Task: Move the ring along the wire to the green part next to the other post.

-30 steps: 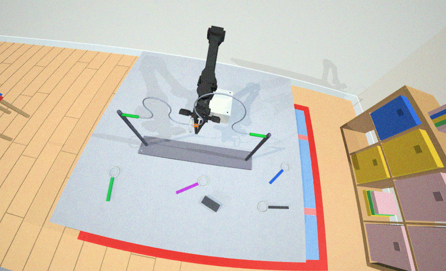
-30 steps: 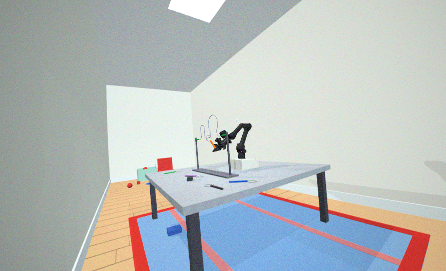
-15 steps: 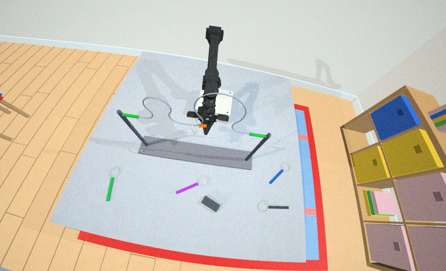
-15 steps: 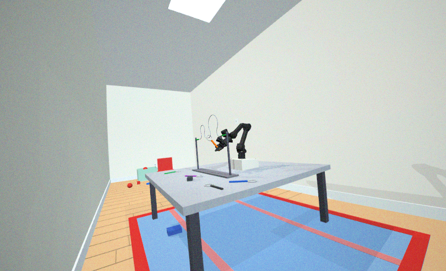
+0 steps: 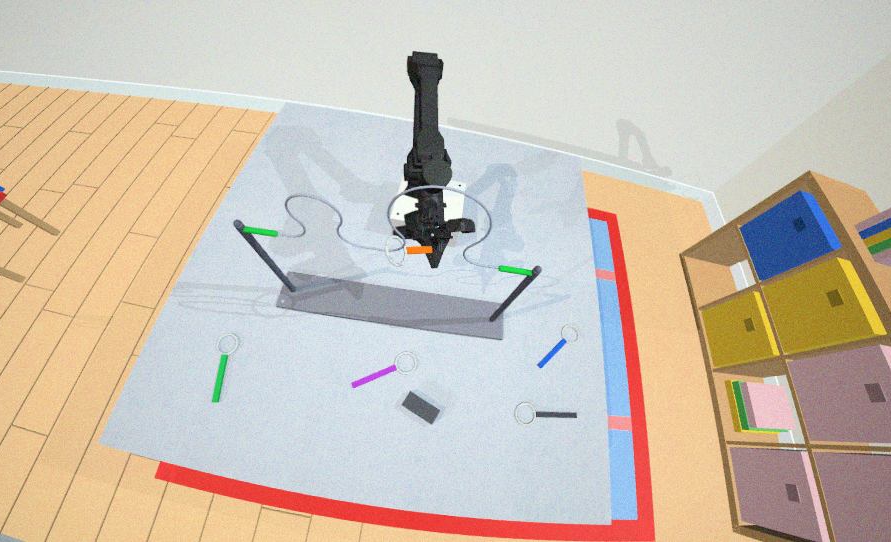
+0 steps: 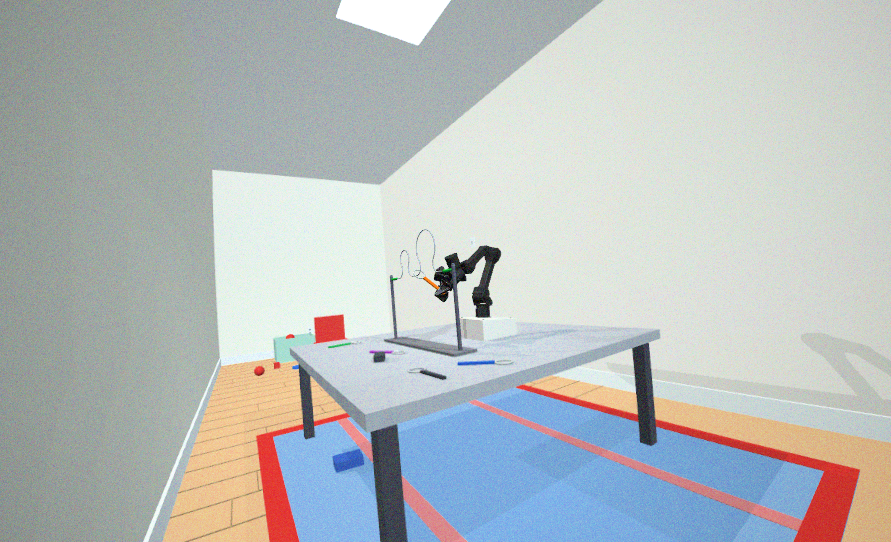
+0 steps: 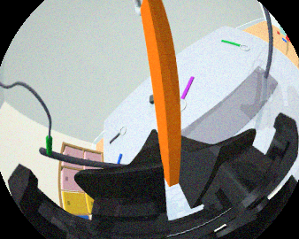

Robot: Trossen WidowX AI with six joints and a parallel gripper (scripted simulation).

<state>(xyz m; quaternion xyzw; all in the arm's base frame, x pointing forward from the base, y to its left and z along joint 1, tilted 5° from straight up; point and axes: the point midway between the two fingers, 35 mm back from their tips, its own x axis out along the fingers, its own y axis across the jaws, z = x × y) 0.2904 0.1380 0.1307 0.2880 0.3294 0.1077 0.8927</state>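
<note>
Right now the orange-handled ring is 20 mm ahead of my gripper tip, 50 mm to the right of it and 70 mm above it. Also, from my gripper tip: blue-handled ring: 10 mm behind, 420 mm to the left, 220 mm below; dark block: 280 mm ahead, 80 mm to the left, 210 mm below; purple-handled ring: 210 mm ahead, 30 mm to the right, 220 mm below.
</note>
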